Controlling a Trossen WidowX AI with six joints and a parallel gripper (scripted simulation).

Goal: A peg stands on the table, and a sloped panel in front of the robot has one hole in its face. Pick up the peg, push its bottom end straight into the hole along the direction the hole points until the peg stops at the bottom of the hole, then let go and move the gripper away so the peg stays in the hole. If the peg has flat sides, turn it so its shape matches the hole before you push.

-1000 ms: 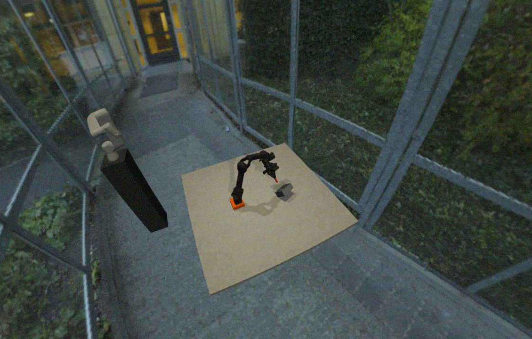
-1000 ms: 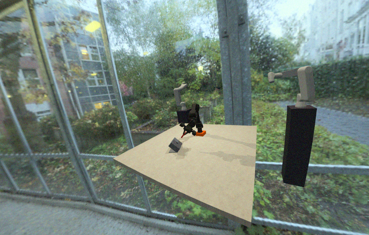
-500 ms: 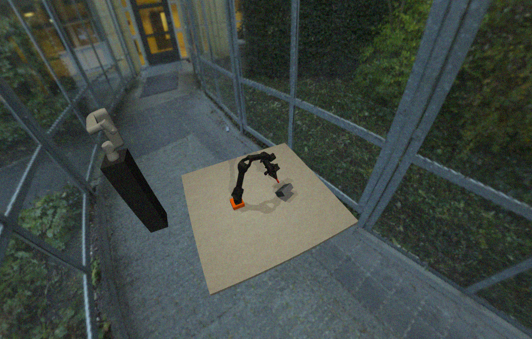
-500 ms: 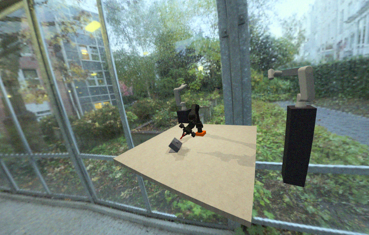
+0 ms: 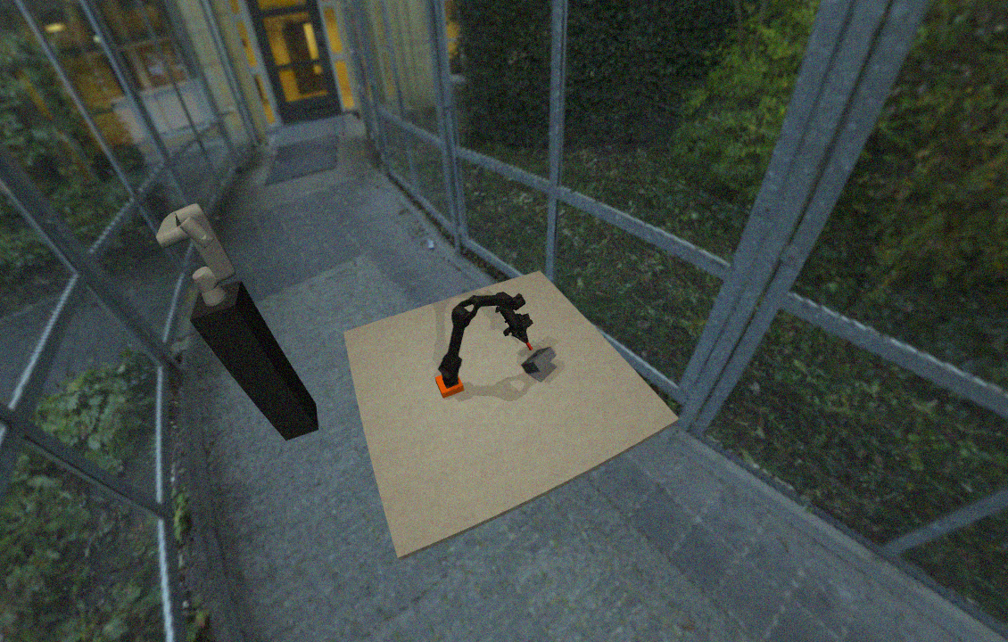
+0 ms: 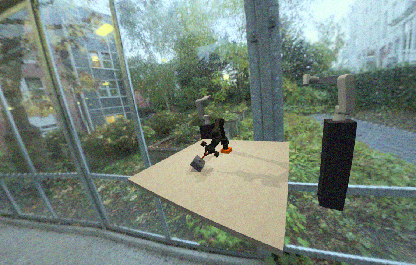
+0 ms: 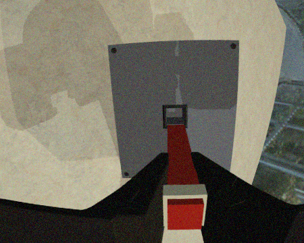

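Now: the grey sloped panel 70 mm to the right of my gripper tip, 70 mm below it and 30 mm ahead of it. From my gripper tip the other things lie so: red square peg (10 mm to the left, 10 mm above).
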